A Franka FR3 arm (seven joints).
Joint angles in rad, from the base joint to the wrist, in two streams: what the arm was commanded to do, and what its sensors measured. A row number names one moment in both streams.
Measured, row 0:
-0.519, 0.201, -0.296, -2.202, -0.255, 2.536, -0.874
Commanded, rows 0 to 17:
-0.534, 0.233, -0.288, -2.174, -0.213, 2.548, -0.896
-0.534, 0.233, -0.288, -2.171, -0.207, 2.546, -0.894
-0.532, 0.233, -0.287, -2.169, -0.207, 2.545, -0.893
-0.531, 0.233, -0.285, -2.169, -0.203, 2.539, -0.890
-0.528, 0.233, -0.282, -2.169, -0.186, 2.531, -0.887
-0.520, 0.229, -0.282, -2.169, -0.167, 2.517, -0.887
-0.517, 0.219, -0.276, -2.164, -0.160, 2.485, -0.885
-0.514, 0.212, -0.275, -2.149, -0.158, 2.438, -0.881
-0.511, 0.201, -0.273, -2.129, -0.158, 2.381, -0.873
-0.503, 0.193, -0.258, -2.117, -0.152, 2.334, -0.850
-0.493, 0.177, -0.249, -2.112, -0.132, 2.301, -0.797
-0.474, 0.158, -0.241, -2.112, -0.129, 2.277, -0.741
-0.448, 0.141, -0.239, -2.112, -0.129, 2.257, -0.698
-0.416, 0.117, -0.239, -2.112, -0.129, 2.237, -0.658
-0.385, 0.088, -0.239, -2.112, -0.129, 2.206, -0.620
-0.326, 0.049, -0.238, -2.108, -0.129, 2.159, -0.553
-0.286, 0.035, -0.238, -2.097, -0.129, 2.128, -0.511
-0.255, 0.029, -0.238, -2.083, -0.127, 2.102, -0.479
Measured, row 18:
-0.358, 0.097, -0.233, -2.098, -0.143, 2.200, -0.592
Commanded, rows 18 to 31:
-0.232, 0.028, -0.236, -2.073, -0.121, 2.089, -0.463
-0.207, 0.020, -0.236, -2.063, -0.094, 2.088, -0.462
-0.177, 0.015, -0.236, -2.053, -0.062, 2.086, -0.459
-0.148, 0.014, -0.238, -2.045, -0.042, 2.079, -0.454
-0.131, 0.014, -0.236, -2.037, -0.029, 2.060, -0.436
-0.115, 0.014, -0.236, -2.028, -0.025, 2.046, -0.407
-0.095, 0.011, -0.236, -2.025, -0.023, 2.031, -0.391
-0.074, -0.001, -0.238, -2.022, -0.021, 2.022, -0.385
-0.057, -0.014, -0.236, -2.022, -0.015, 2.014, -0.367
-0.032, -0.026, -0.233, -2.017, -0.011, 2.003, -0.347
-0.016, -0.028, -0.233, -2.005, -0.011, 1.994, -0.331
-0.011, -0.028, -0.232, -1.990, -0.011, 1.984, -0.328
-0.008, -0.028, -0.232, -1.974, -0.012, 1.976, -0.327
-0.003, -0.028, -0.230, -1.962, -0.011, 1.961, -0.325
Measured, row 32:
-0.021, -0.015, -0.224, -2.005, -0.031, 2.020, -0.341
